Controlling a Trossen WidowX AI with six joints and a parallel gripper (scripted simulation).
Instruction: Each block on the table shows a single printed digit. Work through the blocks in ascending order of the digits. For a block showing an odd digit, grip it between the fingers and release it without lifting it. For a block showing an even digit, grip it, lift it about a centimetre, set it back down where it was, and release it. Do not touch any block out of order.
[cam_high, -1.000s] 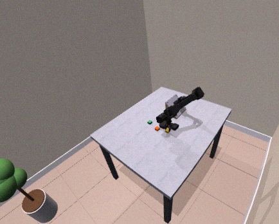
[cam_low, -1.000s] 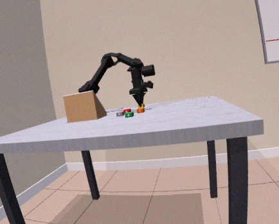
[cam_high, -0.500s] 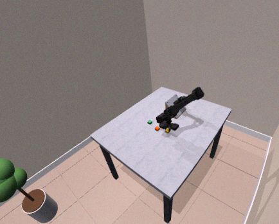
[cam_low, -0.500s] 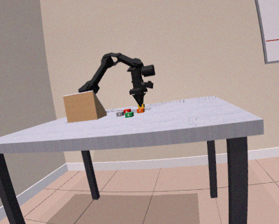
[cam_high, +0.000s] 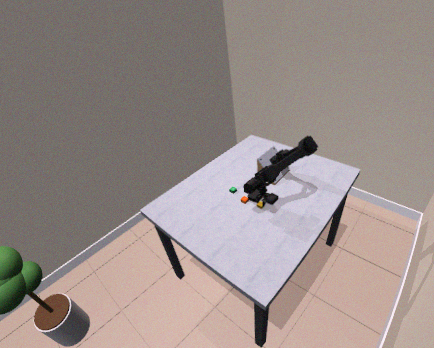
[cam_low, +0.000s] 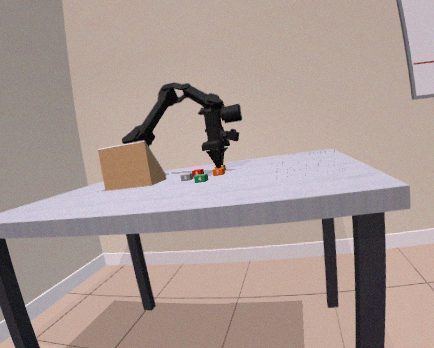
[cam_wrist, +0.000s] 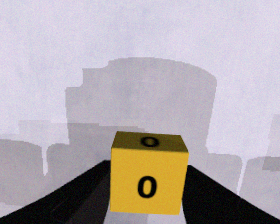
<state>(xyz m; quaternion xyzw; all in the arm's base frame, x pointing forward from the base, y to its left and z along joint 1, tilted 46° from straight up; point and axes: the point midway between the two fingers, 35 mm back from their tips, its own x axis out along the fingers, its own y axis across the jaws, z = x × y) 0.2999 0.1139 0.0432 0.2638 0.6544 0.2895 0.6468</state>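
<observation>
My gripper tip is right at the yellow block. The rest, counted from my gripper tip: orange block: 2 cm ahead, 10 cm to the right; grey block: 8 cm behind, 14 cm to the right; red block: 7 cm behind, 5 cm to the right.
</observation>
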